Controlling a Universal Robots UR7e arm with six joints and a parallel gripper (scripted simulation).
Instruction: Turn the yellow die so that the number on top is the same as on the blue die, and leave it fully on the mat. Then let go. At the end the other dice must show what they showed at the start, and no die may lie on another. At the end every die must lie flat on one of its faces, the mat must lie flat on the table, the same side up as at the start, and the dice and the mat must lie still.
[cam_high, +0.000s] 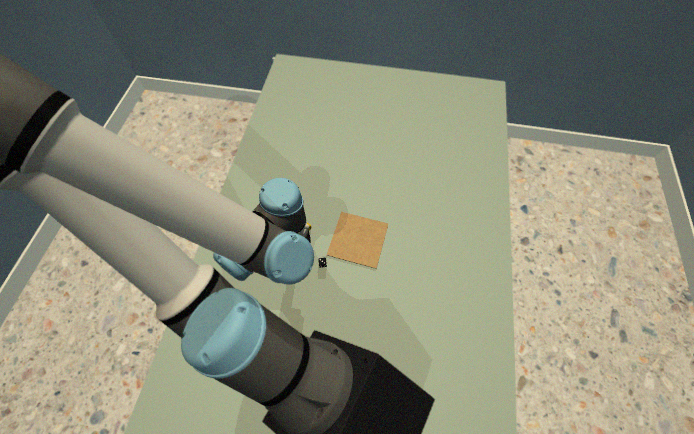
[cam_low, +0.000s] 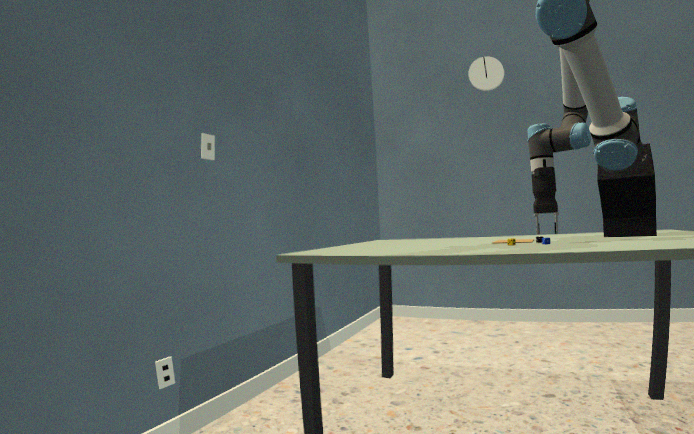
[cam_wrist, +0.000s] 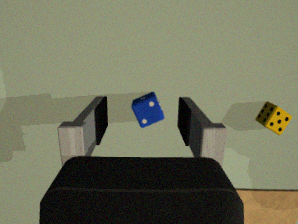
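The blue die lies 4 cm below my hand. Round my hand: tan mat 11 cm ahead, 15 cm to the right, 5 cm below; then black die 2 cm ahead, 8 cm to the right, 4 cm below; then yellow die 11 cm ahead, 1 cm to the right, 4 cm below.
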